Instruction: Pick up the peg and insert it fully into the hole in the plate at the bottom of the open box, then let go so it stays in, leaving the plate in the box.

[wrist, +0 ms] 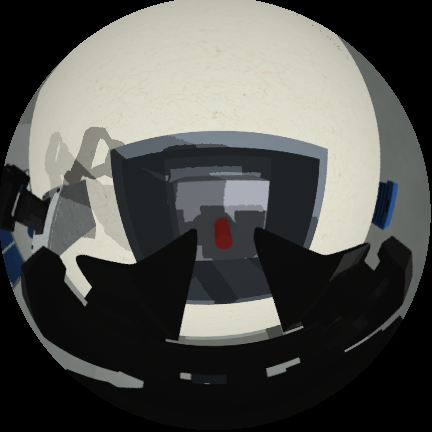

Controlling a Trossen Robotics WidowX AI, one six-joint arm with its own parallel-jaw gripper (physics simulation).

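The red peg point(223, 233) stands near the middle of the grey plate point(247, 194), with one end at the dark round area around the hole. A short length of it shows; how deep it sits in the hole cannot be told. The plate lies at the bottom of the open box point(225, 137), which has dark inner walls and a blue-grey rim. My gripper point(225, 233) is open and empty, its two black fingertips apart on the left and right of the peg in the view. The fingers hide the near corners of the box.
The box stands on a cream speckled table point(215, 75). At the left edge are a black device point(31, 207) and a grey metal-looking piece point(72, 220). A ribbed blue object point(386, 205) shows at the right, beyond the table's edge. Shadows fall left of the box.
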